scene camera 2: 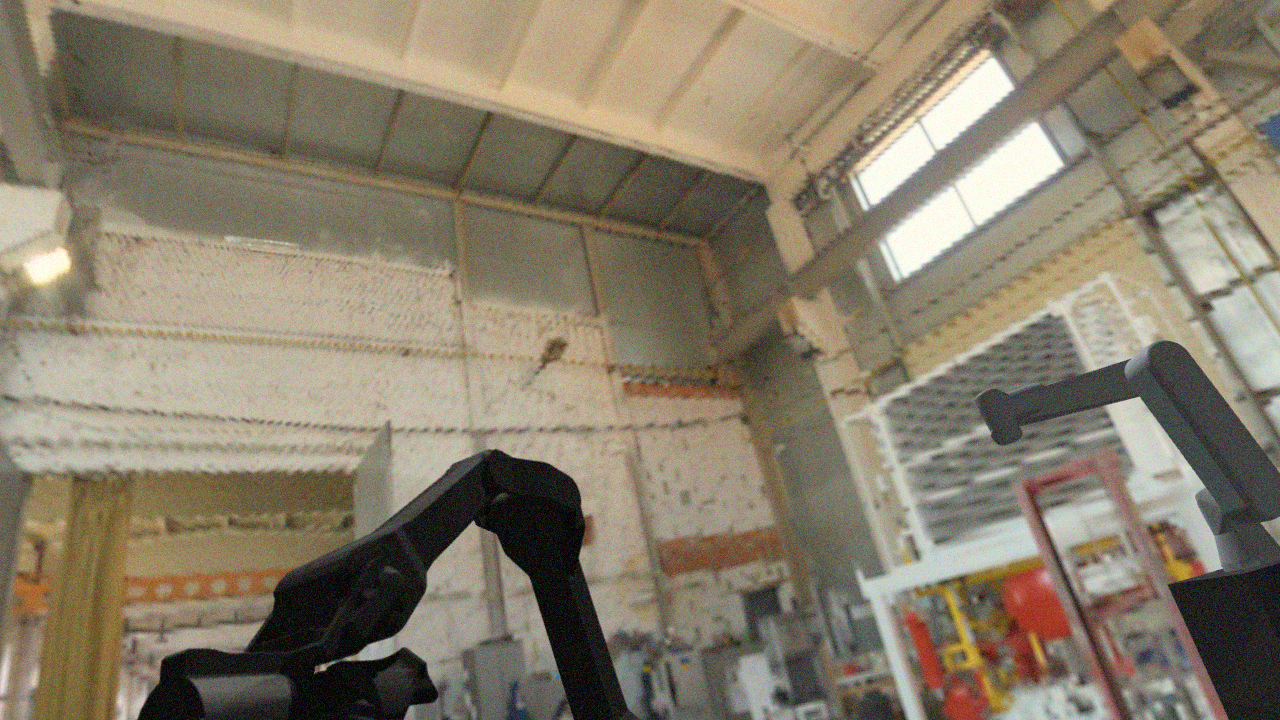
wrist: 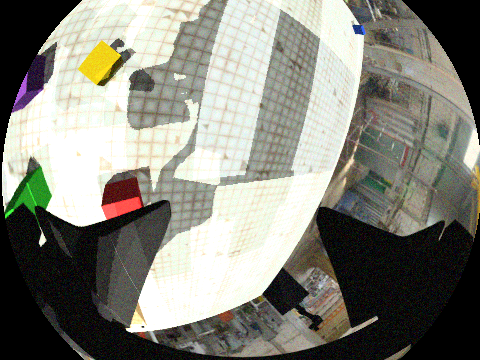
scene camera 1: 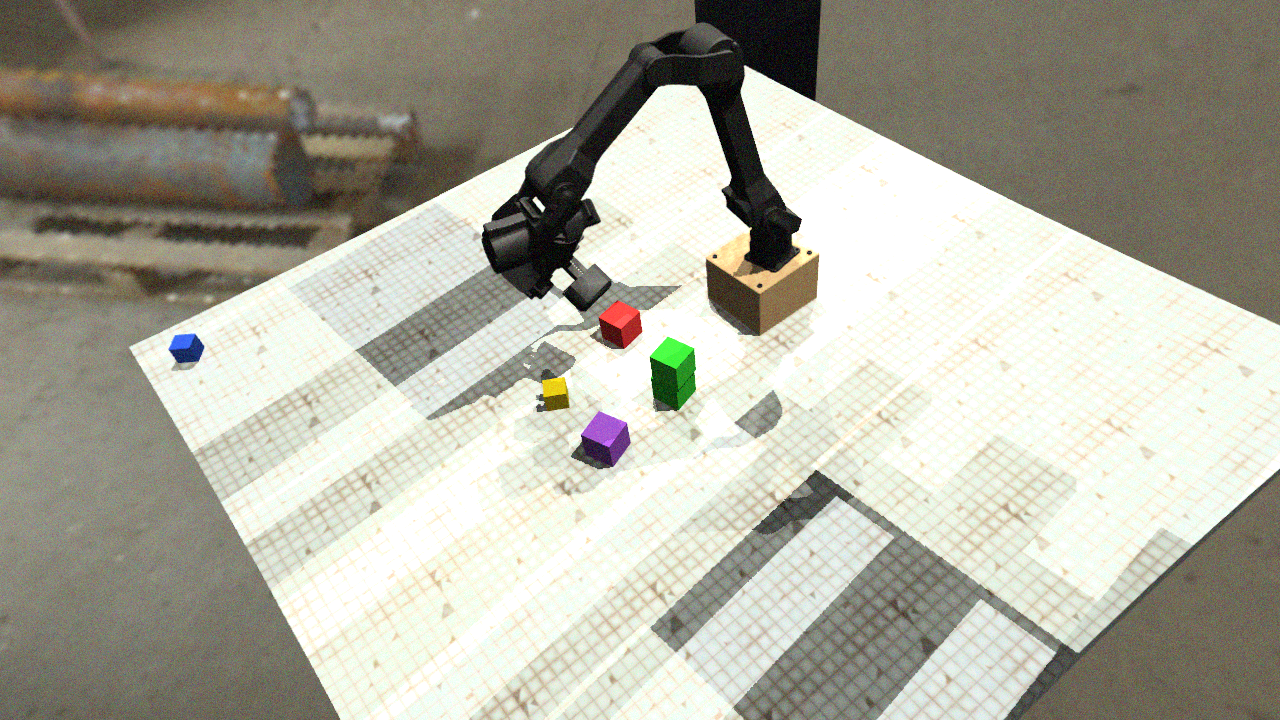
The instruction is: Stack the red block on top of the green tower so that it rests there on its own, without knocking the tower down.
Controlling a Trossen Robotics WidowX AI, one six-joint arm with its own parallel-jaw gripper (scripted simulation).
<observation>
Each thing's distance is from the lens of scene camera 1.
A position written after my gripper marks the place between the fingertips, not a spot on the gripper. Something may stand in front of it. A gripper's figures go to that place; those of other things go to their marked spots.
my gripper [scene camera 1: 544, 269]: 1.38 m
red block [scene camera 1: 620, 324]: 1.41 m
</observation>
